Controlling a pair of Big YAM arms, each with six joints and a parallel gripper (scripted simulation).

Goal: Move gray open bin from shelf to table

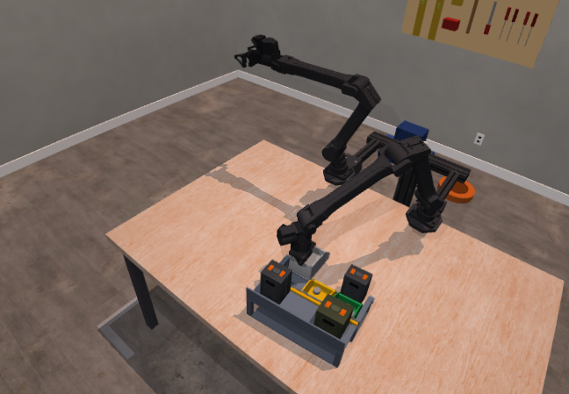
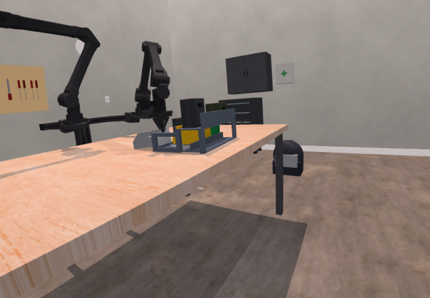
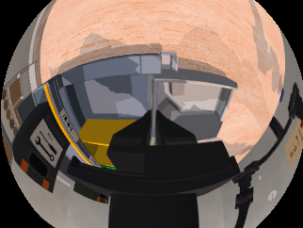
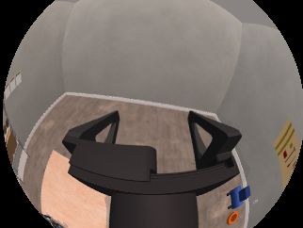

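Now: the gray open bin 8 cm behind my left hand, 4 cm below it and 1 cm to the right of it. The rest, counted from my left hand: yellow bin 13 cm to the left, 7 cm ahead, 4 cm below; then gray shelf 14 cm to the left, 10 cm ahead, 2 cm below; then green bin 24 cm to the left, 5 cm ahead, 4 cm below.
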